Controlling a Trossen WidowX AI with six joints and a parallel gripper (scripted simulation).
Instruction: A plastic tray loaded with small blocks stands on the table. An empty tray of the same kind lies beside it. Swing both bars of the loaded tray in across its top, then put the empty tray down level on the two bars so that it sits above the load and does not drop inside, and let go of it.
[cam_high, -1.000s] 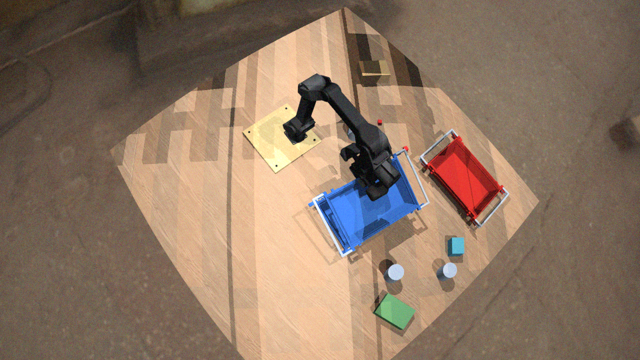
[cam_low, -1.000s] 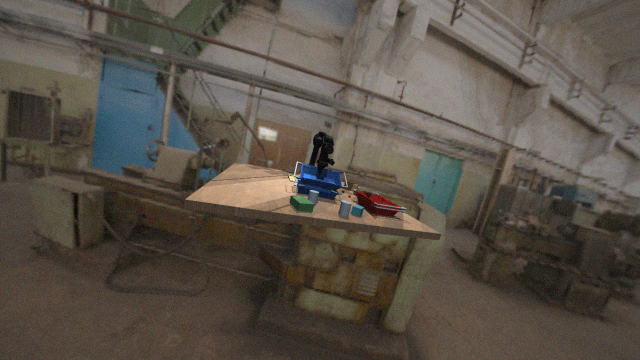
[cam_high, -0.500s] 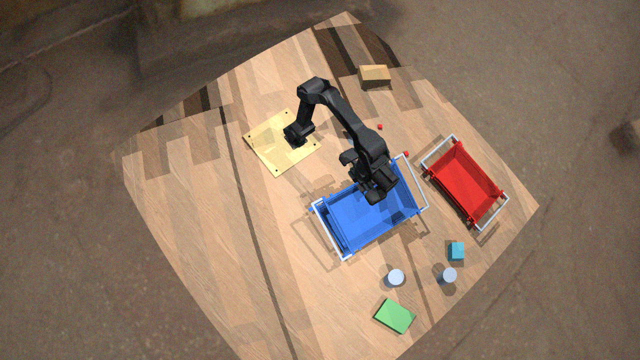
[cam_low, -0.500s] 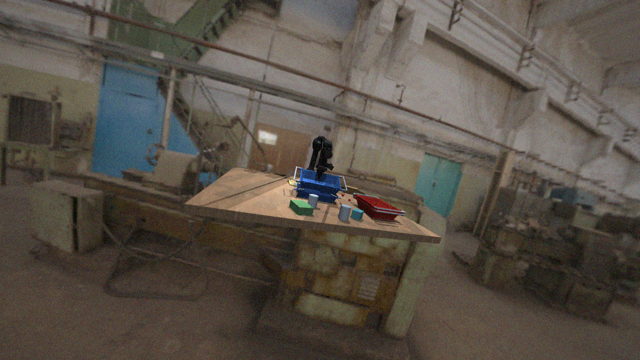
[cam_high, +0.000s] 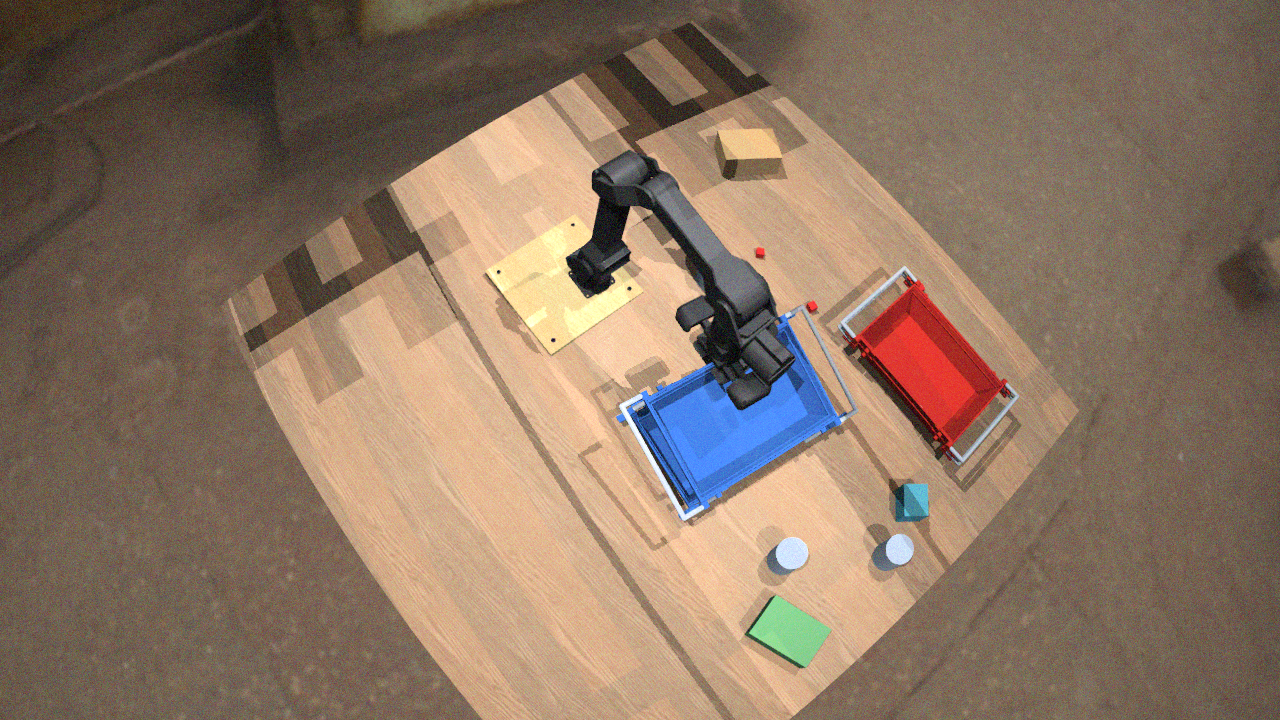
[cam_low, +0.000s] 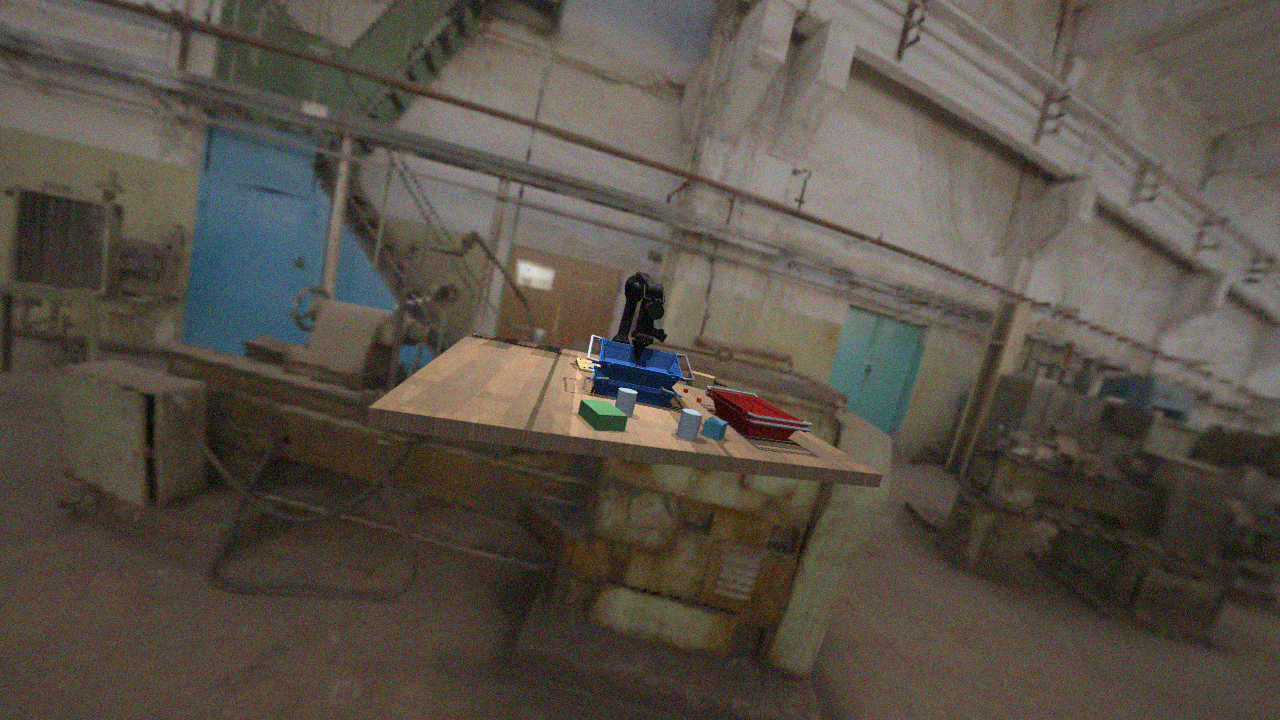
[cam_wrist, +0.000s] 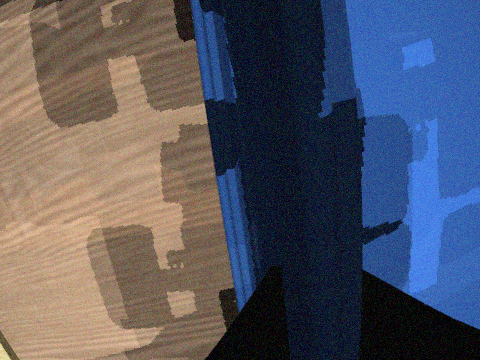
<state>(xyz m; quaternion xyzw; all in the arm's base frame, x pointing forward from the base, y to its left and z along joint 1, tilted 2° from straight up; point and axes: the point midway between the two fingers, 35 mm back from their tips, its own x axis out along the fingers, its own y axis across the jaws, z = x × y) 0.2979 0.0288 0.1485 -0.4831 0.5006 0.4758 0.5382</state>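
Right now the blue tray is 80 mm ahead of my gripper tip, 10 mm to the right of it and 10 mm above it. The rest, counted from my gripper tip: cyan cube (390 mm ahead, 180 mm to the left, 90 mm below); then green block (430 mm ahead, 140 mm to the right, 100 mm below); then tan box (400 mm to the left, 370 mm behind, 90 mm below).
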